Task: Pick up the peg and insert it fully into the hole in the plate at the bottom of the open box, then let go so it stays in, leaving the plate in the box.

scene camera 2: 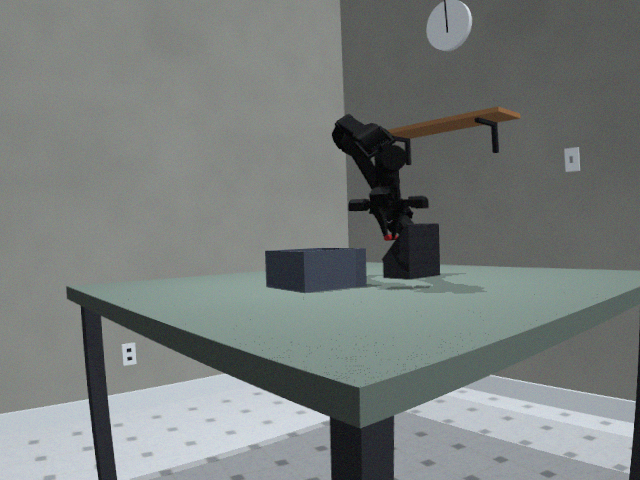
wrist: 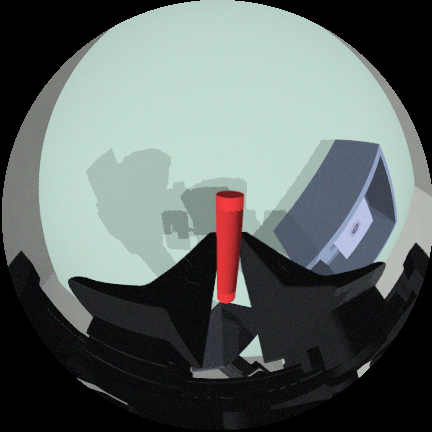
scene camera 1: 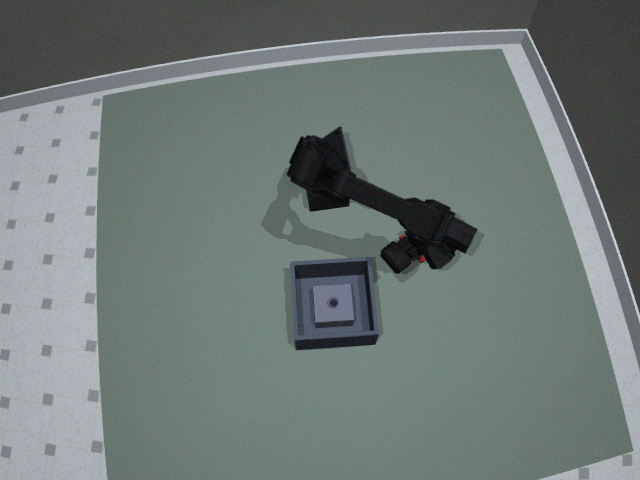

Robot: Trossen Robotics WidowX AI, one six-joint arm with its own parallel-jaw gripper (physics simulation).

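Where they show: gripper, fingertip midpoint: [scene camera 2: 389, 239] [wrist: 227, 238] [scene camera 1: 414, 253]; arm's base, link origin: [scene camera 2: 411, 235] [wrist: 223, 357] [scene camera 1: 331, 163].
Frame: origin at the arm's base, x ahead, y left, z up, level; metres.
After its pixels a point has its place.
The red round peg [scene camera 1: 421, 259] {x 0.309, y 0.121, z 0.007 m} [scene camera 2: 387, 237] {x 0.311, y 0.126, z 0.001 m} [wrist: 229, 250] {x 0.285, y 0.114, z 0.007 m} is held between the fingertips of my gripper [scene camera 1: 412, 248] {x 0.285, y 0.114, z -0.005 m} [scene camera 2: 391, 236] {x 0.285, y 0.114, z -0.005 m} [wrist: 227, 238] {x 0.285, y 0.114, z -0.005 m}. My gripper is shut on it, and its two ends stick out on opposite sides of the fingers. The peg lies roughly level, crosswise to the fingers, clear above the table. The open blue-grey box [scene camera 1: 294, 310] {x 0.329, y -0.190, z -0.027 m} [scene camera 2: 330, 271] {x 0.366, y -0.008, z -0.079 m} [wrist: 320, 195] {x 0.336, y -0.001, z -0.083 m} stands apart from the gripper, below and left of it in scene camera 1. The pale square plate [scene camera 1: 321, 312] {x 0.340, y -0.130, z -0.066 m} [wrist: 366, 216] {x 0.355, y -0.118, z -0.067 m} lies on the box floor, its round hole [scene camera 1: 333, 302] [wrist: 355, 228] {x 0.326, y -0.105, z -0.071 m} facing up. Scene camera 2 hides the plate behind the box walls.
The box's raised walls surround the plate. The arm's dark base [scene camera 1: 329, 200] {x 0.060, y -0.022, z -0.076 m} [scene camera 2: 423, 250] {x 0.001, y 0.040, z -0.045 m} stands on the green table [scene camera 1: 206, 361] {x 0.364, y -0.426, z -0.125 m} [scene camera 2: 310, 330] {x 0.762, y 0.297, z -0.124 m}, behind the box. A wooden shelf [scene camera 2: 454, 122] is on the wall beyond the arm.
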